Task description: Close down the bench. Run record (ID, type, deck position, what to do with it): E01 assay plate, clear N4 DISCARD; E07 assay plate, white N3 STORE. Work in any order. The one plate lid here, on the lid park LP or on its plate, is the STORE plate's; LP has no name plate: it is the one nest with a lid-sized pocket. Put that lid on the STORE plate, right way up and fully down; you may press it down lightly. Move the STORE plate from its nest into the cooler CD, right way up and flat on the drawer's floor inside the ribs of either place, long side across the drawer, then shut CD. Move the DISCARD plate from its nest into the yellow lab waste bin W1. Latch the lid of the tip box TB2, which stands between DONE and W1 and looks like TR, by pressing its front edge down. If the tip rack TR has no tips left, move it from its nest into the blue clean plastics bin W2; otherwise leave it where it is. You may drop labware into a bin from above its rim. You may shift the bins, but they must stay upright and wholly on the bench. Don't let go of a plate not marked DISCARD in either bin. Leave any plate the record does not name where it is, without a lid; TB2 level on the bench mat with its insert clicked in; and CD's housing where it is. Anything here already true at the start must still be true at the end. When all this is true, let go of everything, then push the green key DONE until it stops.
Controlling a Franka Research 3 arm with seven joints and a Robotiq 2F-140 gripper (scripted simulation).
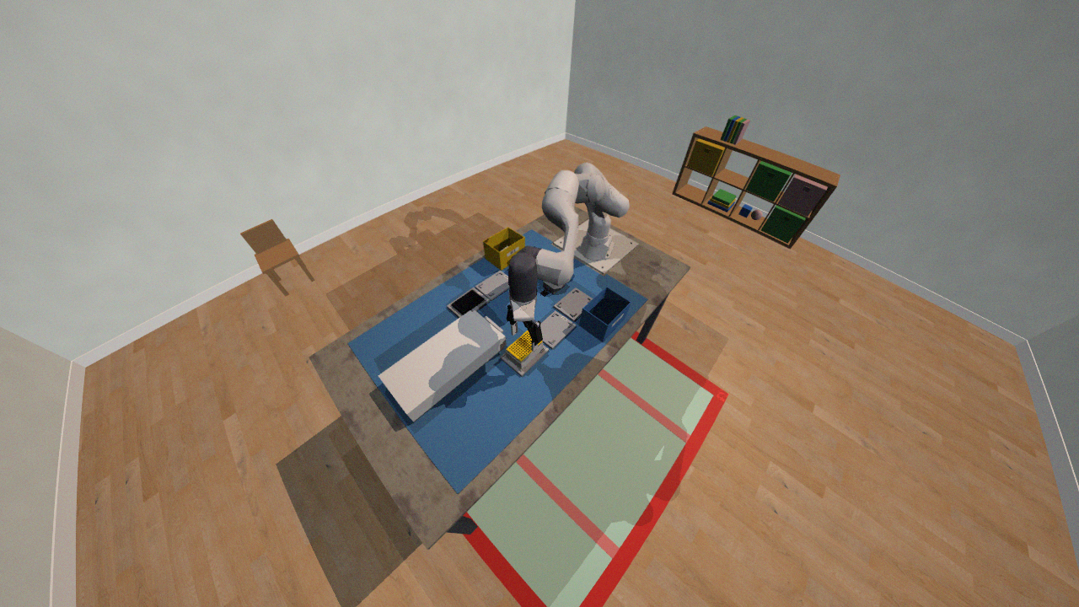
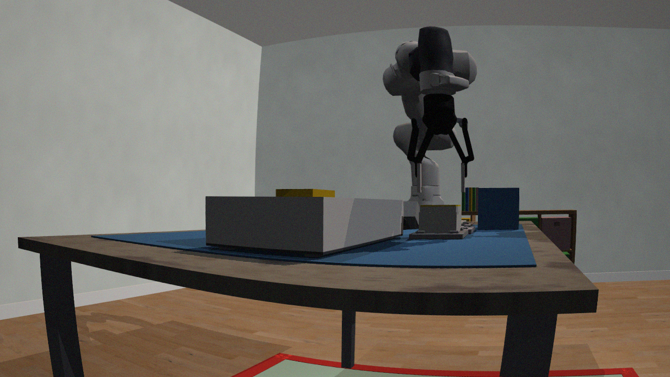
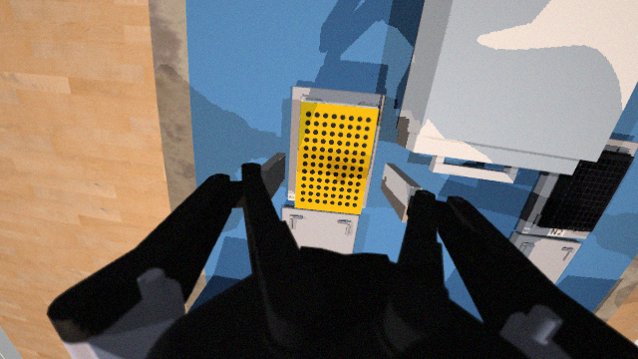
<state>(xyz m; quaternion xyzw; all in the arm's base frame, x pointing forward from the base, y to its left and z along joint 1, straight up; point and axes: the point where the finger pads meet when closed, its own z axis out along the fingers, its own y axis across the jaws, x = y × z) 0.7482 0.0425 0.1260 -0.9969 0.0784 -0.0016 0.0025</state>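
Right now my hand is 10 mm past the tip rack TR and 70 mm above it. The rest, counted from my hand: nest N3 (170 mm behind, 40 mm to the left, 120 mm below); plate lid (70 mm ahead, 200 mm to the right, 100 mm below); white plate (70 mm ahead, 200 mm to the right, 100 mm below).
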